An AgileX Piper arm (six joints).
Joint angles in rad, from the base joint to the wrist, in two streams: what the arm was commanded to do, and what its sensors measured. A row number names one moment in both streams.
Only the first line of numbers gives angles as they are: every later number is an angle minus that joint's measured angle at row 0.
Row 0, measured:
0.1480 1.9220 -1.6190 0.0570 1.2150 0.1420
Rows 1 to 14, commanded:
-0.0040 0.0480 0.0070 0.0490 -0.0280 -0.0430
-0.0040 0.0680 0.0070 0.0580 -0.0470 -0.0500
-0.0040 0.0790 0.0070 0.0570 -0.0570 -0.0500
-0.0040 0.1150 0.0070 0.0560 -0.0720 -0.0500
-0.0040 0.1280 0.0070 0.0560 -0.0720 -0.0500
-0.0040 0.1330 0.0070 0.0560 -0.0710 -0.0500
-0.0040 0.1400 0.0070 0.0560 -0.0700 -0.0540
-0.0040 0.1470 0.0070 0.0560 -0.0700 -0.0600
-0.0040 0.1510 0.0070 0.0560 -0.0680 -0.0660
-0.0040 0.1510 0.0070 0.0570 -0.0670 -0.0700
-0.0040 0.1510 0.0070 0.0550 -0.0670 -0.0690
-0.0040 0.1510 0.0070 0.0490 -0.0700 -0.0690
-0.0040 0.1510 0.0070 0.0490 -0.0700 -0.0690
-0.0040 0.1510 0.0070 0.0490 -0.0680 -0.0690
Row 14, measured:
0.0000 0.1420 0.0030 0.0610 -0.0720 -0.0520
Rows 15 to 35, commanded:
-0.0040 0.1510 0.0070 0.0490 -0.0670 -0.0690
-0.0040 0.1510 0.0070 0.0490 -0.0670 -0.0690
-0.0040 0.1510 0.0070 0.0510 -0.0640 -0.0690
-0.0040 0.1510 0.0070 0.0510 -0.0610 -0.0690
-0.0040 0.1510 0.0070 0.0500 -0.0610 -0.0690
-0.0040 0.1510 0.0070 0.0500 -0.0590 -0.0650
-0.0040 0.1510 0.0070 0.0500 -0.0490 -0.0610
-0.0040 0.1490 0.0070 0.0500 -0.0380 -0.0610
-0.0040 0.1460 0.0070 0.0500 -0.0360 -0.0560
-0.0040 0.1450 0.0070 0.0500 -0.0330 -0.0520
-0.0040 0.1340 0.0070 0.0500 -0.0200 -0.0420
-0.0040 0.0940 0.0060 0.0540 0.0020 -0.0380
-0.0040 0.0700 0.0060 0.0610 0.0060 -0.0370
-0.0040 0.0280 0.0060 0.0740 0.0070 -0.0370
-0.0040 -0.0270 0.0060 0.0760 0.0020 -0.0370
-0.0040 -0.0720 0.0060 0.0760 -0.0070 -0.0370
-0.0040 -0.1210 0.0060 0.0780 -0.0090 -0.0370
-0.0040 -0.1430 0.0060 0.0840 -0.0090 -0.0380
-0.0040 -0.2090 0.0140 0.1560 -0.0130 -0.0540
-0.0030 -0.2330 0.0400 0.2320 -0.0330 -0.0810
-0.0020 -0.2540 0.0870 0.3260 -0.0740 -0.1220
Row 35, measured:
0.0000 -0.2270 0.0350 0.2060 -0.0300 -0.0650
